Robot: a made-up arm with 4 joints. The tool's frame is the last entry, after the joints.
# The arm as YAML. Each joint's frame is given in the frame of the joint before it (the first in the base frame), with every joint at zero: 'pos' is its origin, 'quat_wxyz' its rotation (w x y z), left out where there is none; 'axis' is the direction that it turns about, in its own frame. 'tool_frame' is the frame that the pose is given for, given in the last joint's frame.
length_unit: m
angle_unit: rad
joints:
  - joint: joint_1
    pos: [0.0, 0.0, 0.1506]
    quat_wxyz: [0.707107, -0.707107, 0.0, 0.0]
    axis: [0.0, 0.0, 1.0]
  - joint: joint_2
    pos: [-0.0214, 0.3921, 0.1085]
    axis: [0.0, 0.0, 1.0]
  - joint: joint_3
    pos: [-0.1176, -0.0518, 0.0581]
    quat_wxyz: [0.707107, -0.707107, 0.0, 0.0]
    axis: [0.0, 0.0, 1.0]
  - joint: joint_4
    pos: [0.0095, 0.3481, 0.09]
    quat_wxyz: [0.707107, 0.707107, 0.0, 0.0]
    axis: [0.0, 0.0, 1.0]
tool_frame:
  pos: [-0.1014, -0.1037, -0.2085]
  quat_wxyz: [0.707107, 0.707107, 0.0, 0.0]
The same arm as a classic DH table. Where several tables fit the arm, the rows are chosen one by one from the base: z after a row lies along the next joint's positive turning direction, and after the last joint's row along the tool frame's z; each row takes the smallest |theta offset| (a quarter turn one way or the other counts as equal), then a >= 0, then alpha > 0; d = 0 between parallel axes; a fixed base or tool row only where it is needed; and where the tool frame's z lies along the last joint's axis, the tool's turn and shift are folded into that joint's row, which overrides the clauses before.
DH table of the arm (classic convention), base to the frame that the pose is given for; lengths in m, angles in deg. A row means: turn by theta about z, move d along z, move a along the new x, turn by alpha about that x. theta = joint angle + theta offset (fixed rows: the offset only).
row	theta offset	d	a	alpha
base (fixed)	0	0.1506	0	-90
joint_1	-86.88	0	-0.3927	0
joint_2	86.88	0.1666	-0.1176	-90
joint_3	0	0.0382	0.0095	90
joint_4	0	-0.5566	-0.1014	90
tool (fixed)	0	0.1037	0	0

